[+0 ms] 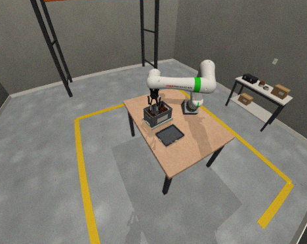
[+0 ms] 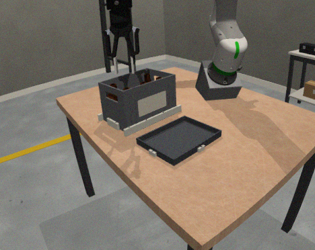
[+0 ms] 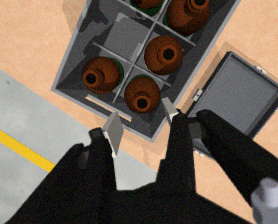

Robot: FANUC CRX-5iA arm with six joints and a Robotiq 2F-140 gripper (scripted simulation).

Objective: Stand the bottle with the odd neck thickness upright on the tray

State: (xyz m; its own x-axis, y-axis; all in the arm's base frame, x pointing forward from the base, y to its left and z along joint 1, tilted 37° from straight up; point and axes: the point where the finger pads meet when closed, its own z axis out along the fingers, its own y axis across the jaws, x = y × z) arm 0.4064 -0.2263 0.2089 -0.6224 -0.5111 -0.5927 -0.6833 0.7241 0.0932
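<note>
Right now my hand is 17 cm past the bottle, 17 cm above it and 10 cm to the left of it. From my hand the other things lie so: dark tray: 24 cm below, 22 cm to the left, 6 cm behind; dark grey crate: 17 cm below, 9 cm behind, 5 cm to the right.
</note>
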